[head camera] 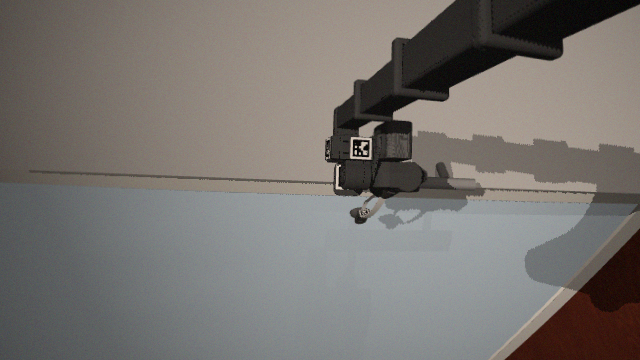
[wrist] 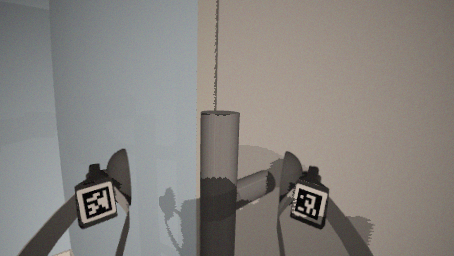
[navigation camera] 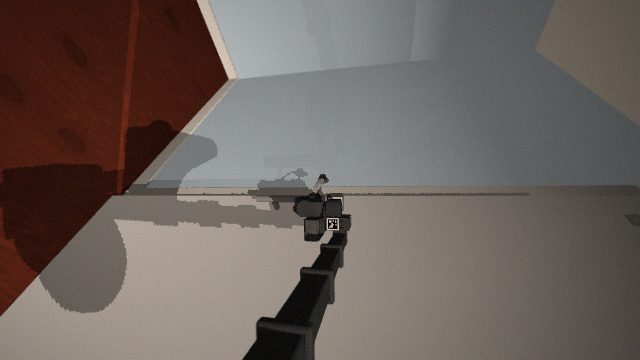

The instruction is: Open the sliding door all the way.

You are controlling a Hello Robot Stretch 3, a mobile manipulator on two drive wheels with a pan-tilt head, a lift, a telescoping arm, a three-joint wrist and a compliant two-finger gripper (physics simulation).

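Frame: origin at the robot's base, x ahead, y left, z up, level; centimetres.
Seen in the pictures: gripper, fingertip midpoint: [navigation camera: 324,195].
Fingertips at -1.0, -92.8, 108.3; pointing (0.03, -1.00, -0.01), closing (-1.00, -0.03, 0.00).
Note:
Offsets run from my fingertips to a thing's top centre, as dx, dy, dz. "pt": to the spot under its first point. Level surfaces: height alone.
The sliding door looks like a plain beige panel @(pt -15.6, +9.1, +36.7) [head camera: 175,90] [navigation camera: 425,275] [wrist: 360,90], with a thin dark line @(pt -0.2, -12.9, +45.1) [head camera: 150,176] [navigation camera: 450,194] [wrist: 216,55] along its side by the blue wall. A grey bar handle @(pt -1.1, +3.5, -22.3) [head camera: 462,183] [navigation camera: 282,199] [wrist: 219,150] stands off the panel on a short post. In the wrist view, my gripper [wrist: 206,169] is open, with one fingertip left and the other right of the bar, both apart from it in the picture. How deep the bar lies between them is unclear. In the head and navigation views, my wrist hides part of the handle and one finger.
A blue wall [head camera: 200,280] [navigation camera: 400,120] [wrist: 125,75] meets the beige surface beside the line. A pale baseboard [head camera: 565,287] [navigation camera: 212,30] borders the red-brown floor @(dz -108.3) [head camera: 595,335] [navigation camera: 60,90]. My extended arm [head camera: 440,55] [navigation camera: 300,300] and its shadow cross the beige surface.

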